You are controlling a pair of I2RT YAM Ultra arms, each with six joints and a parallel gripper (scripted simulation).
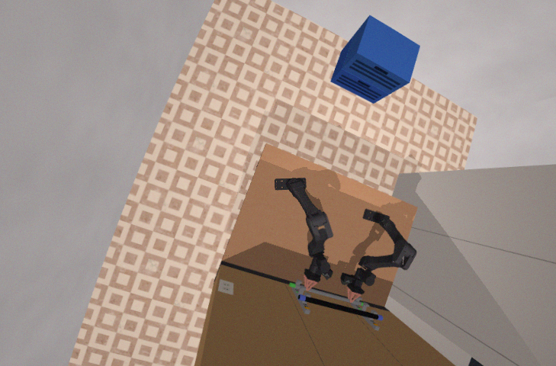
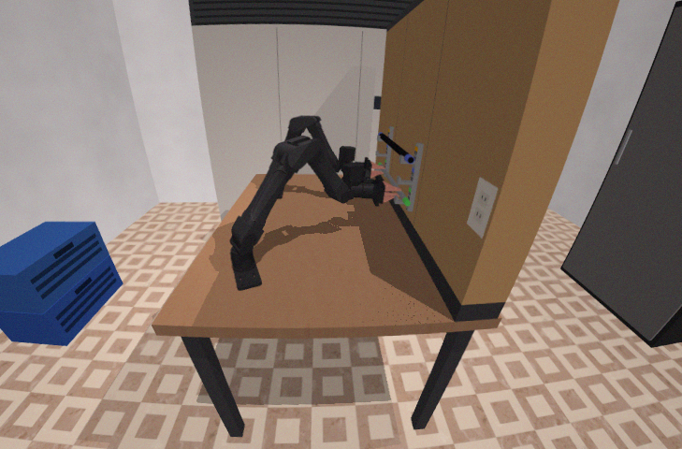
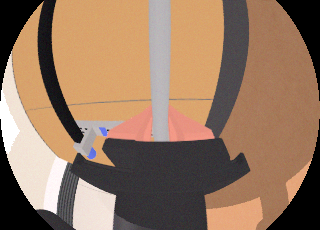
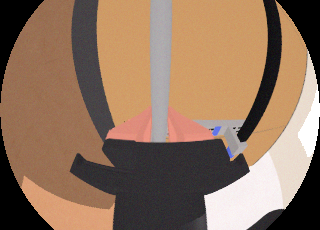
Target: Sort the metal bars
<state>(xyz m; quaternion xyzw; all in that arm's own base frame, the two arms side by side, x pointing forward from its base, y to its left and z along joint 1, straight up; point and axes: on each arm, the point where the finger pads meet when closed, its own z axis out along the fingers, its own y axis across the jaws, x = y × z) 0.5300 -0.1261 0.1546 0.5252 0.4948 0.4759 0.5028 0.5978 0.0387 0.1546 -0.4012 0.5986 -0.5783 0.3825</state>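
Right now the black bar is 15 cm above my left hand, 14 cm to the right of it and 1 cm behind it. The rest, counted from my left hand: brown wall panel (27 cm above, 19 cm to the right, 10 cm ahead); black baseboard (19 cm to the right, 12 cm below, 4 cm ahead).
My right hand is 15 cm to the right of the black bar, 15 cm below it and 1 cm past it. From my right hand the other things lie so: brown wall panel: 27 cm above, 11 cm ahead, 10 cm to the left; black baseboard: 12 cm below, 10 cm to the left, 4 cm ahead.
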